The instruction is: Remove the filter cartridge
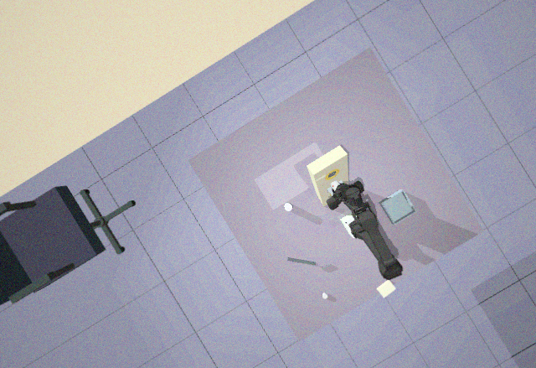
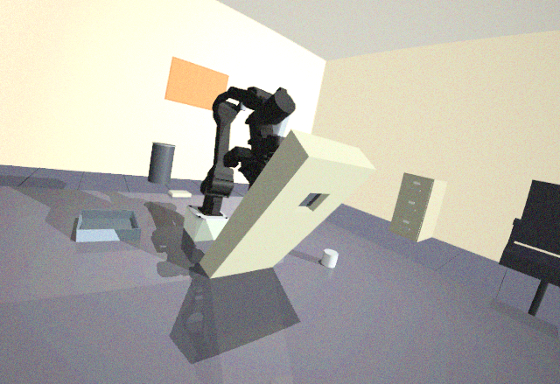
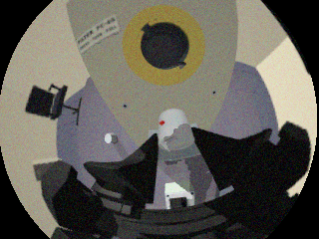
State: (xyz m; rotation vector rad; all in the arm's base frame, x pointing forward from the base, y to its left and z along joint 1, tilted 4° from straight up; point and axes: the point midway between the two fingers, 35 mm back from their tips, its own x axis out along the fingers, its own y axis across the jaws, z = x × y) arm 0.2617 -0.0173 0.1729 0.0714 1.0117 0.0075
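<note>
My gripper tip is 40 mm short of the cream service panel and 20 mm above it. Also, from my gripper tip: grey-white filter cartridge right at my gripper tip; white block 720 mm behind, 50 mm to the left, 200 mm below; pale blue tray 350 mm behind, 270 mm to the right, 200 mm below.
</note>
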